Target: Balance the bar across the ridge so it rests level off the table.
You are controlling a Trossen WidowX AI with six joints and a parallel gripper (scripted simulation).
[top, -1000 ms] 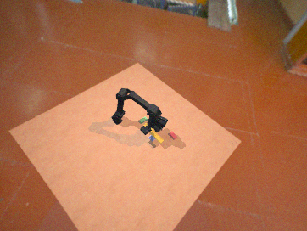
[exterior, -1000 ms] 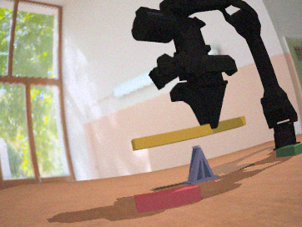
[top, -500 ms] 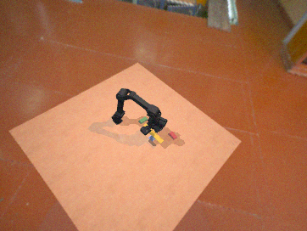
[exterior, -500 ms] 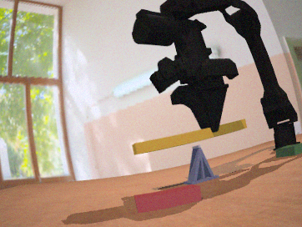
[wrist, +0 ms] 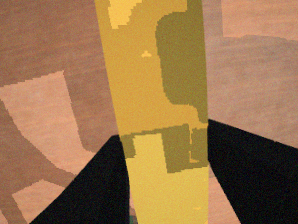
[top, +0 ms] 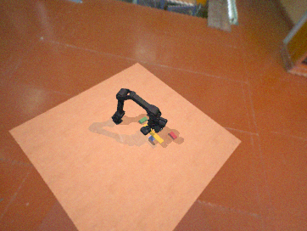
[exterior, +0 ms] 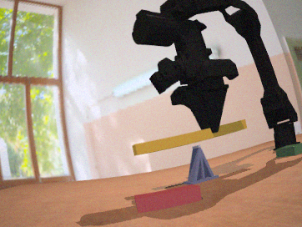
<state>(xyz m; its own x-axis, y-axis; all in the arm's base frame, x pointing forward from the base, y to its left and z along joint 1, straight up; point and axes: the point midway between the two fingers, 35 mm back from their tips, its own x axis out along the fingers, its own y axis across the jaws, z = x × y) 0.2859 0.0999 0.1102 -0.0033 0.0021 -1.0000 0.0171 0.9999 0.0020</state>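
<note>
The yellow bar is 30 mm ahead of my gripper tip. Also, from my gripper tip: green block 140 mm behind, 70 mm below, 60 mm to the left; red block 150 mm to the left, 130 mm ahead, 70 mm below.
</note>
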